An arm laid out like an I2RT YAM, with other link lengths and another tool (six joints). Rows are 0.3 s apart.
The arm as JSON. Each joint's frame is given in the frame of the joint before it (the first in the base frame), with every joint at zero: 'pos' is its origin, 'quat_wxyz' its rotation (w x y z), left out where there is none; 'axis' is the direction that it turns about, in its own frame. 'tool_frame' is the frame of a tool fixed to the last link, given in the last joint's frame.
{
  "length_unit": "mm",
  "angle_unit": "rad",
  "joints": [
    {
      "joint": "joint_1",
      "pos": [
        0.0,
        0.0,
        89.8
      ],
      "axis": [
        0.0,
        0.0,
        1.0
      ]
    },
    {
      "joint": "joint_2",
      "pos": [
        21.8,
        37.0,
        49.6
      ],
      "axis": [
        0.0,
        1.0,
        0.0
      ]
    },
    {
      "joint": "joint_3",
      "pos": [
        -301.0,
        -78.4,
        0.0
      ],
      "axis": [
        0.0,
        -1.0,
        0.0
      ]
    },
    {
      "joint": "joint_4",
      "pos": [
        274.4,
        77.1,
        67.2
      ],
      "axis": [
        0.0,
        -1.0,
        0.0
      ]
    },
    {
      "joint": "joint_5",
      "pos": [
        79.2,
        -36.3,
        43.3
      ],
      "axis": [
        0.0,
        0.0,
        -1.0
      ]
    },
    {
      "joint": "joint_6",
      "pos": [
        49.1,
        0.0,
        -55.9
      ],
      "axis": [
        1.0,
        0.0,
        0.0
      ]
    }
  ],
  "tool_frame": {
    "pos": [
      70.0,
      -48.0,
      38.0
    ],
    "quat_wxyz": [
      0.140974,
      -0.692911,
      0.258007,
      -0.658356
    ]
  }
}
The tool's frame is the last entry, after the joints.
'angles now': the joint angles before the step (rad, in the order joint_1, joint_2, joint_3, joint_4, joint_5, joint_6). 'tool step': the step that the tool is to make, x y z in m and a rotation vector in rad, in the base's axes. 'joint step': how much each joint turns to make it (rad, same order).
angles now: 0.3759 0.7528 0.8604 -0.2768 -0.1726 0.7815
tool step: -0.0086 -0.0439 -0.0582 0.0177 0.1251 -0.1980
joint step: -0.1230 -0.0627 -0.1378 -0.0283 0.0611 0.0712
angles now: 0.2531 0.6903 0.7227 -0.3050 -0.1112 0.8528
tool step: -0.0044 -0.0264 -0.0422 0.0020 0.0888 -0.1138
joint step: -0.0956 -0.0117 -0.0939 -0.0016 0.0111 0.0248
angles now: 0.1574 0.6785 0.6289 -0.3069 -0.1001 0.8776
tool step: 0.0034 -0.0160 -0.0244 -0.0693 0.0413 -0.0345
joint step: -0.0643 0.0245 -0.0603 0.0279 -0.0037 -0.0705
